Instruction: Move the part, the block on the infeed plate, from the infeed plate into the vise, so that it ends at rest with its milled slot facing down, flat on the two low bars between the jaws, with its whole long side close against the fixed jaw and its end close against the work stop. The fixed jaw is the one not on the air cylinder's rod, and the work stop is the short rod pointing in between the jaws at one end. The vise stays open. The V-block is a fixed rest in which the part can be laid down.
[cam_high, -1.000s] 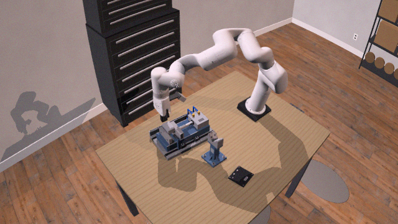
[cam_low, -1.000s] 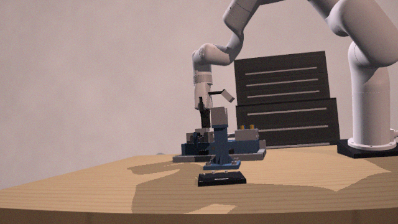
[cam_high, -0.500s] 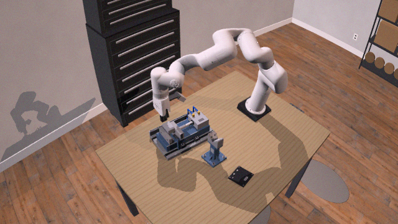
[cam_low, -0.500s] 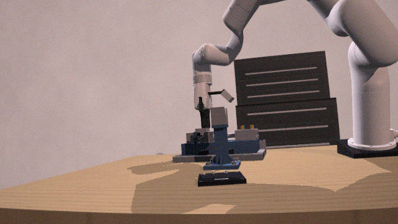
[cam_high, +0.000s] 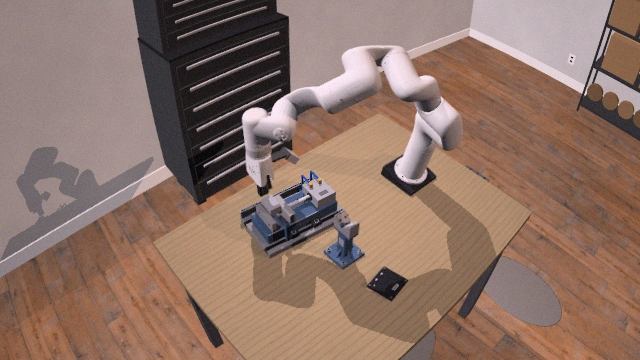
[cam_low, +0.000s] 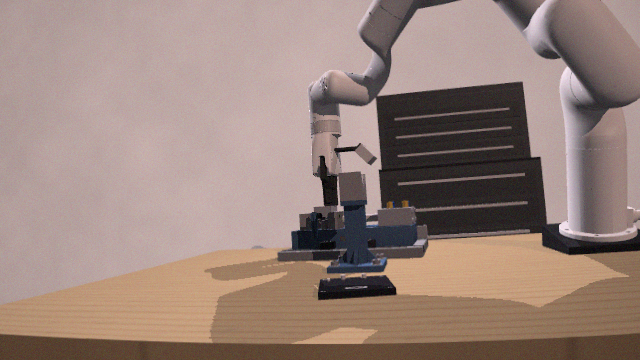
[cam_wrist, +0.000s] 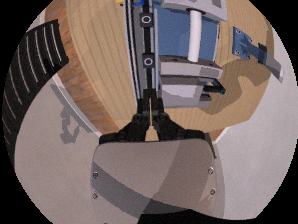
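Right now my hand is 5 cm to the right of the part, 4 cm above it and 1 cm short of it. The rest, counted from my hand: air cylinder: 15 cm behind, 10 cm to the left, 5 cm below; then white cylinder rod: 8 cm to the left, 7 cm behind, 5 cm below.
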